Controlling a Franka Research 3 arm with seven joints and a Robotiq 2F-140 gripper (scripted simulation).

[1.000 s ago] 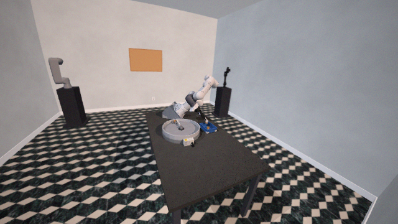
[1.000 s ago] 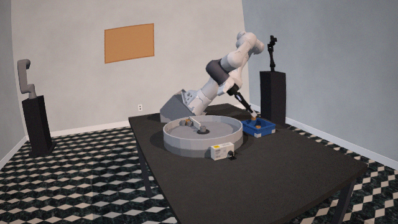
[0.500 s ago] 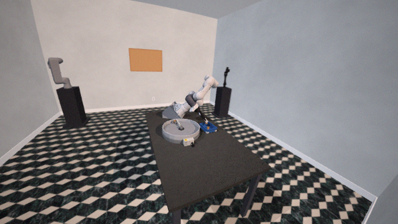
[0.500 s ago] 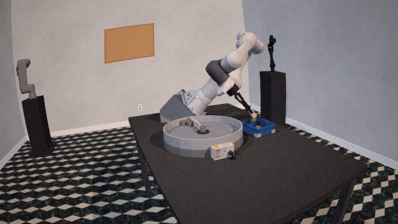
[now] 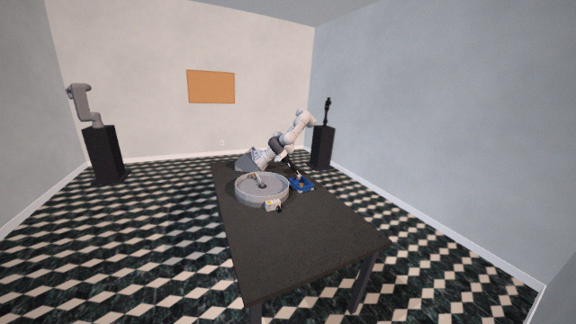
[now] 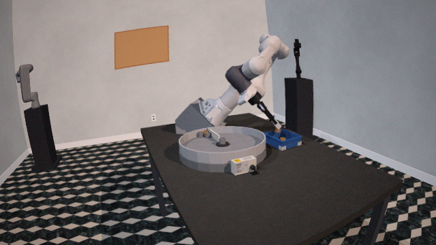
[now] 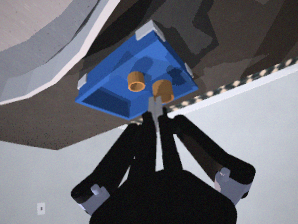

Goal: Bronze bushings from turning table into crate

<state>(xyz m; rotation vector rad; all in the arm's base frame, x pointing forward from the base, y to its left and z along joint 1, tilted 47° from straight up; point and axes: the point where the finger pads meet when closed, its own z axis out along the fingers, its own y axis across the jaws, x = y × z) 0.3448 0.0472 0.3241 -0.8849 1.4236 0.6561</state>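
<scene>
Right now the blue crate is 80 mm below my hand, 40 mm ahead of it and 20 mm to the left of it. The rest, counted from my hand: round grey turning table 330 mm to the right, 50 mm below, 40 mm ahead.
</scene>
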